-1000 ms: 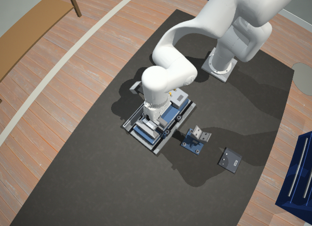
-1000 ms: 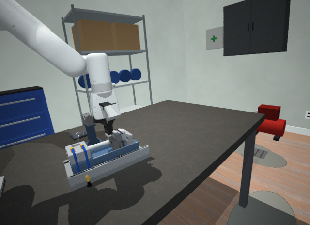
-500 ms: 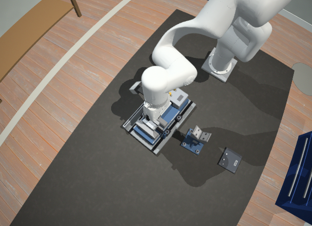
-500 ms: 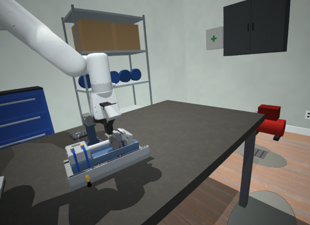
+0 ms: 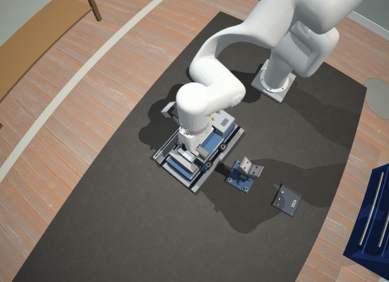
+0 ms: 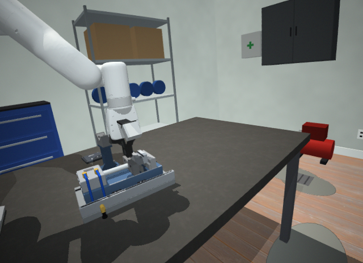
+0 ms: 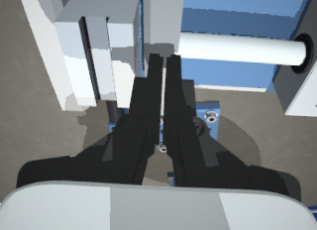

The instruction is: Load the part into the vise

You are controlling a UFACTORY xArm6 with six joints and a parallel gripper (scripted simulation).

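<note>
My hand is 30 mm short of the part, 10 mm to the left of it and 30 mm above it. The rest, counted from my hand: white cylinder rod (50 mm behind, 10 mm to the left, 50 mm below); then moving jaw (50 mm below); then work stop (50 mm ahead, 40 mm to the left, 40 mm below).
</note>
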